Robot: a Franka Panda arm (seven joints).
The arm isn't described. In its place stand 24 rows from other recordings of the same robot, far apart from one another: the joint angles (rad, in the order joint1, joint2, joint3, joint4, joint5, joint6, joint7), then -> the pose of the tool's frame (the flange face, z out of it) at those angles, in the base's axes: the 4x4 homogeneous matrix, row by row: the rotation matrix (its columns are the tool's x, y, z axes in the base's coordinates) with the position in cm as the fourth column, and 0 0 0 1 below.
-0.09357 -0.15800 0.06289 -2.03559 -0.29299 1.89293 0.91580 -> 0.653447, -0.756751, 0.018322, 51.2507; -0.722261, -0.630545, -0.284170, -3.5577; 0.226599, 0.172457, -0.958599, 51.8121; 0, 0, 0, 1
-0.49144 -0.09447 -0.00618 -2.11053 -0.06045 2.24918 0.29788 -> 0.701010, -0.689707, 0.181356, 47.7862; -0.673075, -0.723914, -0.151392, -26.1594; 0.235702, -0.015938, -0.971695, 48.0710; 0, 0, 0, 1
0.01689 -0.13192 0.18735 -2.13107 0.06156 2.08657 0.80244 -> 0.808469, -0.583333, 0.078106, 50.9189; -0.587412, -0.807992, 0.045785, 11.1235; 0.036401, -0.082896, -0.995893, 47.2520; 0, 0, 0, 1
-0.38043 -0.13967 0.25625 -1.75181 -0.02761 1.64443 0.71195 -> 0.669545, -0.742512, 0.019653, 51.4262; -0.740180, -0.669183, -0.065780, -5.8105; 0.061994, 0.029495, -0.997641, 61.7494; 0, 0, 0, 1
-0.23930 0.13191 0.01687 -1.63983 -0.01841 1.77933 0.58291 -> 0.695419, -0.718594, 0.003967, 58.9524; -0.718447, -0.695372, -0.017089, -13.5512; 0.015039, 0.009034, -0.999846, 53.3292; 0, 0, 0, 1
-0.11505 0.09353 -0.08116 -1.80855 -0.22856 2.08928 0.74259 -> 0.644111, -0.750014, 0.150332, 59.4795; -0.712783, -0.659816, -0.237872, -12.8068; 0.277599, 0.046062, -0.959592, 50.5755; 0, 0, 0, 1
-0.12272 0.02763 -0.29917 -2.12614 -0.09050 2.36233 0.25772 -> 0.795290, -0.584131, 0.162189, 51.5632; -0.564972, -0.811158, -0.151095, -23.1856; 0.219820, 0.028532, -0.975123, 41.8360; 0, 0, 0, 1
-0.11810 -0.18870 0.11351 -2.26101 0.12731 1.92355 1.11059 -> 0.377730, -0.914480, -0.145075, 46.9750; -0.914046, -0.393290, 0.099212, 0.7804; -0.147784, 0.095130, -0.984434, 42.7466; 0, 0, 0, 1
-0.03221 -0.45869 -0.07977 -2.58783 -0.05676 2.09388 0.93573 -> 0.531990, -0.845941, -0.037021, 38.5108; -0.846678, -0.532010, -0.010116, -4.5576; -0.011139, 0.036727, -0.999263, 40.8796; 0, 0, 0, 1
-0.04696 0.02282 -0.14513 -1.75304 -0.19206 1.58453 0.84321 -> 0.529806, -0.819141, -0.219804, 53.5018; -0.847977, -0.506882, -0.154936, -12.3942; 0.015500, 0.268475, -0.963162, 52.9932; 0, 0, 0, 1
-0.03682 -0.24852 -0.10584 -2.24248 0.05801 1.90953 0.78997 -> 0.577464, -0.813147, -0.072991, 46.0728; -0.808000, -0.582027, 0.091549, -6.3864; -0.116925, 0.006110, -0.993122, 46.2632; 0, 0, 0, 1
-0.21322 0.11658 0.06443 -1.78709 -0.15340 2.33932 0.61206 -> 0.687919, -0.602335, 0.404920, 62.5904; -0.592894, -0.788162, -0.165157, -9.8029; 0.418622, -0.126460, -0.899313, 53.0188; 0, 0, 0, 1
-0.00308 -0.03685 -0.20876 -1.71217 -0.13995 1.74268 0.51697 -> 0.756290, -0.653090, 0.038724, 54.1124; -0.642883, -0.752841, -0.141177, -13.1227; 0.121354, 0.081876, -0.989227, 59.3307; 0, 0, 0, 1
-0.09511 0.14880 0.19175 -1.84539 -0.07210 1.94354 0.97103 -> 0.661631, -0.748592, -0.043072, 59.2769; -0.749820, -0.660233, -0.043166, 4.8267; 0.003876, 0.060856, -0.998139, 44.0984; 0, 0, 0, 1
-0.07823 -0.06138 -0.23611 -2.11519 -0.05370 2.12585 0.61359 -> 0.618375, -0.783760, 0.057723, 50.9558; -0.782167, -0.620923, -0.051662, -16.9659; 0.076332, -0.013202, -0.996995, 44.6889; 0, 0, 0, 1
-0.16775 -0.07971 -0.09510 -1.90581 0.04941 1.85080 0.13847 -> 0.915136, -0.401344, 0.038070, 52.2279; -0.402826, -0.914083, 0.046736, -13.7911; 0.016042, -0.058105, -0.998182, 53.2545; 0, 0, 0, 1
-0.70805 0.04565 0.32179 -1.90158 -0.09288 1.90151 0.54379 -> 0.623175, -0.779255, -0.066439, 52.1948; -0.782082, -0.620990, -0.052147, -22.1886; -0.000623, 0.084458, -0.996427, 47.1065; 0, 0, 0, 1
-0.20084 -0.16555 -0.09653 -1.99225 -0.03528 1.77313 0.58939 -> 0.638467, -0.767518, -0.057245, 48.0250; -0.768853, -0.639422, -0.002088, -15.2955; -0.035001, 0.045346, -0.998358, 52.8930; 0, 0, 0, 1
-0.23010 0.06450 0.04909 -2.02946 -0.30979 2.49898 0.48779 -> 0.810442, -0.454769, 0.369282, 58.9906; -0.384445, -0.888516, -0.250482, -10.6467; 0.442024, 0.061032, -0.894924, 45.8758; 0, 0, 0, 1
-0.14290 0.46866 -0.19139 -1.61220 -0.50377 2.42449 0.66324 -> 0.740805, -0.625929, 0.243765, 67.6781; -0.462954, -0.738704, -0.489888, -21.6097; 0.486705, 0.250059, -0.837012, 39.6695; 0, 0, 0, 1
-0.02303 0.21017 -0.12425 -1.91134 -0.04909 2.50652 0.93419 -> 0.453608, -0.812659, 0.365822, 63.2345; -0.846940, -0.520842, -0.106851, -8.9187; 0.277368, -0.261361, -0.924531, 42.9031; 0, 0, 0, 1
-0.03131 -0.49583 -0.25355 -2.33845 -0.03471 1.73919 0.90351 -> 0.407484, -0.908632, -0.091349, 37.4384; -0.902570, -0.415942, 0.111175, -12.2301; -0.139013, 0.037147, -0.989594, 50.4213; 0, 0, 0, 1
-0.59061 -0.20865 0.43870 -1.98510 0.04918 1.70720 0.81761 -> 0.546731, -0.832102, -0.093231, 48.9807; -0.836747, -0.547043, -0.024457, -5.6125; -0.030651, 0.091383, -0.995344, 53.8204; 0, 0, 0, 1
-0.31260 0.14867 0.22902 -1.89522 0.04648 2.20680 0.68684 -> 0.689698, -0.703421, 0.171800, 60.9156; -0.719715, -0.692012, 0.055939, -5.4661; 0.079539, -0.162228, -0.983542, 44.2820; 0, 0, 0, 1
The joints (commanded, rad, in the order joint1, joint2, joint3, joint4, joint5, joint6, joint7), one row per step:
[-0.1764 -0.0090 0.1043 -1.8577 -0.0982 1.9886 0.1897]
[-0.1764 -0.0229 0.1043 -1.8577 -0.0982 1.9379 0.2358]
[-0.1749 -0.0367 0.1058 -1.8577 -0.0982 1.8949 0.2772]
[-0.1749 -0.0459 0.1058 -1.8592 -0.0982 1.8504 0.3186]
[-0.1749 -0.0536 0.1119 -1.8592 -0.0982 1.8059 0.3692]
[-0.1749 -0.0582 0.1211 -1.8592 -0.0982 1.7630 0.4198]
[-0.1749 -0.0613 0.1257 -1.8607 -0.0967 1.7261 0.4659]
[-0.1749 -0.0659 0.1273 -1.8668 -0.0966 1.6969 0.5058]
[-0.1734 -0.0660 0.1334 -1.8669 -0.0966 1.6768 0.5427]
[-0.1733 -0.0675 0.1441 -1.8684 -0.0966 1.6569 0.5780]
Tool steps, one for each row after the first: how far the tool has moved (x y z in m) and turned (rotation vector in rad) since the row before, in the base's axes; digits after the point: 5 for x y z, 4 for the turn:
[-0.00759 0.00022 0.00283 0.0052 0.0321 -0.0504]
[-0.00687 0.00196 0.00358 0.0029 0.0250 -0.0423]
[-0.00658 0.00013 0.00022 0.0025 0.0325 -0.0456]
[-0.00598 0.00347 0.00022 0.0009 0.0316 -0.0487]
[-0.00522 0.00504 -0.00120 -0.0010 0.0331 -0.0455]
[-0.00475 0.00258 -0.00208 -0.0010 0.0305 -0.0453]
[-0.00493 0.00091 -0.00271 -0.0034 0.0267 -0.0410]
[-0.00213 0.00399 -0.00152 -0.0043 0.0164 -0.0309]
[-0.00252 0.00574 -0.00140 -0.0055 0.0164 -0.0261]

